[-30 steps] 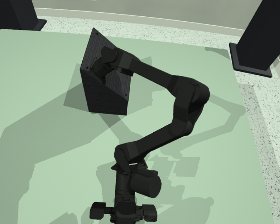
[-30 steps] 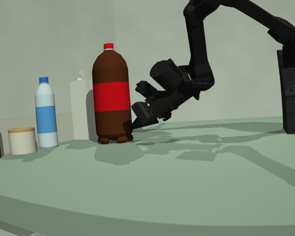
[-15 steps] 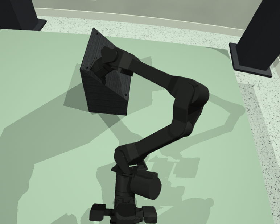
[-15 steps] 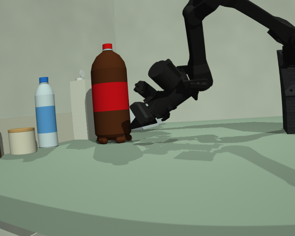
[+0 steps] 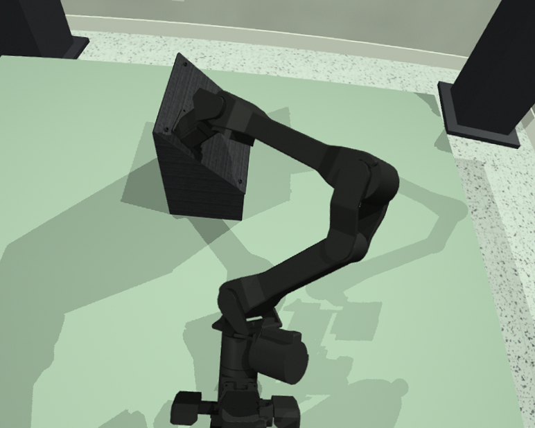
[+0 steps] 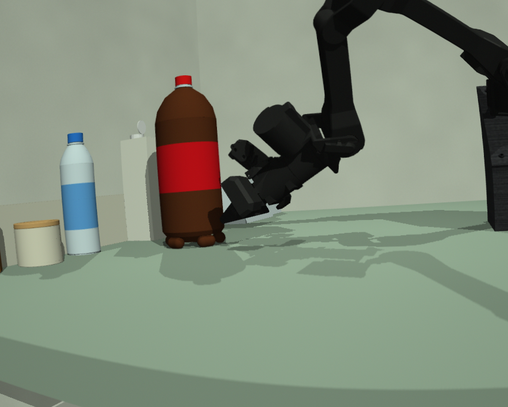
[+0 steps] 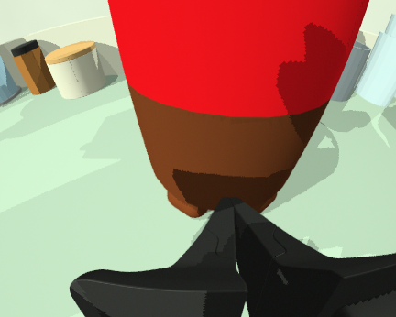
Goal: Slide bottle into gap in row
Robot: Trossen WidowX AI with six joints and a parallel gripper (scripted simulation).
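Right now my hand is 90 mm below the brown cola bottle, 90 mm short of it and 10 mm to the right of it. Also, from my hand: cream canister 250 mm to the left, 230 mm ahead, 20 mm below; grey cup 280 mm ahead, 160 mm to the right, 40 mm below; blue-labelled water bottle 250 mm ahead, 130 mm to the left, 50 mm above.
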